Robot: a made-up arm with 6 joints. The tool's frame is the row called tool. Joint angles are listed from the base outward.
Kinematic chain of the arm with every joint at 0, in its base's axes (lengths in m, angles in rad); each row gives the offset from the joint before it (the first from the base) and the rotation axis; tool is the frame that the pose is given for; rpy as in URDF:
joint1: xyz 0 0 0.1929 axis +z
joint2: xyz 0 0 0 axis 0.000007 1 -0.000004
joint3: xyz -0.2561 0 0.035 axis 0.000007 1 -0.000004
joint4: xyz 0.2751 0 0.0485 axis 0.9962 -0.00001 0.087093
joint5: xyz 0 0 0 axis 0.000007 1 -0.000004
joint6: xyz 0.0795 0 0.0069 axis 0.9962 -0.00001 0.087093
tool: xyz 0 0 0 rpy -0.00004 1.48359 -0.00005
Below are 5 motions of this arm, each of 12 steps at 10 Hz.
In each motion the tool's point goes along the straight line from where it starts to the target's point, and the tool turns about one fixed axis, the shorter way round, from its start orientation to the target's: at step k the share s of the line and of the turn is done. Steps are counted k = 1, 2, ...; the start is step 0. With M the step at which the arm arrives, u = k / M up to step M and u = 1 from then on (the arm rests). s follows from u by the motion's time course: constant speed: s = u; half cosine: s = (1 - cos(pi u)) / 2; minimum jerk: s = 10 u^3 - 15 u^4 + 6 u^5.
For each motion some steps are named. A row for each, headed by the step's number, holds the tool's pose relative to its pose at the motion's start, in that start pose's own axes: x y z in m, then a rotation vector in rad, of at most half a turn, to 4 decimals.
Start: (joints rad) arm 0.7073 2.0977 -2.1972 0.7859 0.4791 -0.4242
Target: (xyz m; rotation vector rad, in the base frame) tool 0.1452 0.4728 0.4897 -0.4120 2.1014 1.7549
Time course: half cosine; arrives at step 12
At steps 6, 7, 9, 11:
6: 0.0305 0.1239 -0.0029 -0.1628 0.1434 0.3266
7: 0.0384 0.1560 -0.0036 -0.2049 0.1805 0.4111
9: 0.0520 0.2116 -0.0049 -0.2779 0.2447 0.5575
11: 0.0599 0.2436 -0.0056 -0.3201 0.2818 0.6421

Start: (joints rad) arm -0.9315 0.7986 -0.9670 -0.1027 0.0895 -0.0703
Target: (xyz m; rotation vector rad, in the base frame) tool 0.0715 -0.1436 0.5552 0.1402 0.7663 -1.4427
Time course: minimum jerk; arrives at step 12
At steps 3, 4, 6, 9, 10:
3: -0.0048 -0.0037 -0.0023 0.0260 -0.0675 -0.0399
4: -0.0097 -0.0076 -0.0046 0.0528 -0.1370 -0.0809
6: -0.0231 -0.0181 -0.0109 0.1258 -0.3263 -0.1927
9: -0.0414 -0.0325 -0.0195 0.2255 -0.5850 -0.3455
10: -0.0445 -0.0349 -0.0210 0.2426 -0.6294 -0.3717

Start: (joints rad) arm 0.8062 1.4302 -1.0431 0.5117 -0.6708 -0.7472
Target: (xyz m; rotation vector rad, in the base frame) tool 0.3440 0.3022 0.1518 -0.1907 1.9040 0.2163
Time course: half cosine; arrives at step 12
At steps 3, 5, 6, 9, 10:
3: 0.0397 0.0128 0.0045 0.0251 0.0944 0.0427
5: 0.1005 0.0325 0.0114 0.0635 0.2389 0.1080
6: 0.1356 0.0438 0.0153 0.0856 0.3223 0.1458
9: 0.2314 0.0748 0.0262 0.1462 0.5502 0.2488
10: 0.2530 0.0818 0.0286 0.1598 0.6015 0.2720

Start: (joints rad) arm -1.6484 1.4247 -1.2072 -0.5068 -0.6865 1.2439
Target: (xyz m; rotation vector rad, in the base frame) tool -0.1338 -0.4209 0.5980 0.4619 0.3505 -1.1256
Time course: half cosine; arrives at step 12
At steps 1, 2, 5, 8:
1: -0.0028 -0.0010 0.0015 -0.0024 -0.0096 -0.0079
2: -0.0110 -0.0038 0.0060 -0.0094 -0.0377 -0.0309
5: -0.0610 -0.0212 0.0331 -0.0517 -0.2085 -0.1710
8: -0.1234 -0.0429 0.0669 -0.1047 -0.4219 -0.3460

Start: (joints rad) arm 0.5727 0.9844 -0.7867 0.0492 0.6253 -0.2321
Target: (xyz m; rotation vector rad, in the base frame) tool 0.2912 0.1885 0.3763 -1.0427 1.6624 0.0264
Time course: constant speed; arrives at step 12
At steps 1, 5, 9, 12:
1: -0.0072 -0.0018 0.0069 0.0120 -0.0262 -0.0295
5: -0.0361 -0.0088 0.0344 0.0602 -0.1311 -0.1473
9: -0.0651 -0.0158 0.0619 0.1083 -0.2360 -0.2651
12: -0.0867 -0.0210 0.0825 0.1444 -0.3147 -0.3535

